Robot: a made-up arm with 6 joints. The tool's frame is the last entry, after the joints. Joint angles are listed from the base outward. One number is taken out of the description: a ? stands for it. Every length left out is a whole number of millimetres.
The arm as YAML. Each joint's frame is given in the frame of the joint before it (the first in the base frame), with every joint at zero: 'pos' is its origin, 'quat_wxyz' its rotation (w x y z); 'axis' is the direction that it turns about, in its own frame. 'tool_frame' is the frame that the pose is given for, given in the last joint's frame.
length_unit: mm
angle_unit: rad
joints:
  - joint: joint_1
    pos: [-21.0, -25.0, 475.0]
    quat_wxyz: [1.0, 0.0, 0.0, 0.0]
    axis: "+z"
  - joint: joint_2
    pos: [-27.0, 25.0, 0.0]
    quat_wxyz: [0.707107, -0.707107, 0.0, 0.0]
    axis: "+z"
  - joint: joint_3
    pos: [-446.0, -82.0, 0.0]
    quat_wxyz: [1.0, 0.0, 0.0, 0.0]
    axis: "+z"
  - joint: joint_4
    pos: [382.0, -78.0, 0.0]
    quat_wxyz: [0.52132, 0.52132, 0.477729, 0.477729]
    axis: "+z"
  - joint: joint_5
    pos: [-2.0, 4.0, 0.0]
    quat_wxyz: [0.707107, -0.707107, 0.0, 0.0]
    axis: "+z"
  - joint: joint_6
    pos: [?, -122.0, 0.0]
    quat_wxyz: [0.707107, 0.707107, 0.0, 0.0]
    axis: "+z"
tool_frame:
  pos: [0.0, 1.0, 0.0]
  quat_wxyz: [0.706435, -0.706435, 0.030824, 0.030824]
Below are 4 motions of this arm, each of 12 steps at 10 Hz.
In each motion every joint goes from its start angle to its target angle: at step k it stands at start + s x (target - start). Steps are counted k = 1, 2, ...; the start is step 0. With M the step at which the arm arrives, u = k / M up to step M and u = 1 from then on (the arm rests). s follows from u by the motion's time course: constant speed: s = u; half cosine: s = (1 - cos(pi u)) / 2; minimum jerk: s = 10 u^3 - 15 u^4 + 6 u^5.
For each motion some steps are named. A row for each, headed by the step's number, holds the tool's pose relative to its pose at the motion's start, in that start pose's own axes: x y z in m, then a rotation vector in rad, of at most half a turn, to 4 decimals.
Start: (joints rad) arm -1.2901 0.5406 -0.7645 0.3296 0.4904 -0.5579
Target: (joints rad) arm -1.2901 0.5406 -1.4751 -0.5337 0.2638 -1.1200
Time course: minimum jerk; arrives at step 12
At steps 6, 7, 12:
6: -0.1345 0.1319 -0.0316 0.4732 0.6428 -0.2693
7: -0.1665 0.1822 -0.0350 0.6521 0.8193 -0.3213
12: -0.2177 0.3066 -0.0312 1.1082 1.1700 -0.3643

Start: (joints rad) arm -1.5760 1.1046 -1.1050 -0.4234 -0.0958 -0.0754
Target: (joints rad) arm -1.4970 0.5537 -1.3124 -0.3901 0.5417 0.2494
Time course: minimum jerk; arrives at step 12
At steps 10, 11, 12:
10: -0.1290 0.3488 -0.1073 0.1588 -0.4359 -0.1038
11: -0.1293 0.3615 -0.1097 0.1615 -0.4520 -0.1082
12: -0.1293 0.3636 -0.1101 0.1620 -0.4547 -0.1089

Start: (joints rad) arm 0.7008 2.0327 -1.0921 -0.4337 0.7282 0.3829
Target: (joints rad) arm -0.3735 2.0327 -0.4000 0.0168 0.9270 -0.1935
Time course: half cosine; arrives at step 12
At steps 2, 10, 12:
2: 0.0176 -0.0261 -0.0338 -0.0145 -0.0393 0.0838
10: 0.3897 -0.1773 -0.1872 -0.7371 -0.5812 0.8946
12: 0.4141 -0.1742 -0.1783 -0.8268 -0.6263 0.9222

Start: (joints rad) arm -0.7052 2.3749 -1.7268 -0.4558 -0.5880 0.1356
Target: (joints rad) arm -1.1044 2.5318 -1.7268 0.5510 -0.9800 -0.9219
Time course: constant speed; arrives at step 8
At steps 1, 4, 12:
1: 0.0195 0.0057 -0.0472 0.1139 0.0152 -0.0225
4: 0.0881 0.0487 -0.1884 0.5165 0.0907 -0.0124
12: 0.2001 0.1679 -0.3483 1.1139 0.2206 0.2511

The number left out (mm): -31.0
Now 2 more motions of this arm.
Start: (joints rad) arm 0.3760 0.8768 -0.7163 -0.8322 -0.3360 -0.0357
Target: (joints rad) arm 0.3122 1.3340 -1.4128 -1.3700 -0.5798 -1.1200
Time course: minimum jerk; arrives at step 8
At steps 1, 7, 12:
1: -0.0019 -0.0028 -0.0024 0.0031 0.0265 -0.0057
7: -0.0659 -0.1726 -0.1064 0.2969 1.6224 -0.2760
12: -0.0660 -0.1754 -0.1075 0.3032 1.6487 -0.2794

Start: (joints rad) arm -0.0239 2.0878 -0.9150 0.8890 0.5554 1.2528
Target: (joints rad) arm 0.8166 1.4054 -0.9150 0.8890 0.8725 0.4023
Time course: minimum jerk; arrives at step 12
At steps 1, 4, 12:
1: 0.0027 0.0005 -0.0013 0.0013 0.0095 0.0016
4: 0.1062 0.0242 -0.0648 0.0564 0.3939 0.0728
12: 0.2963 0.1946 -0.4391 0.2416 1.8486 0.5239

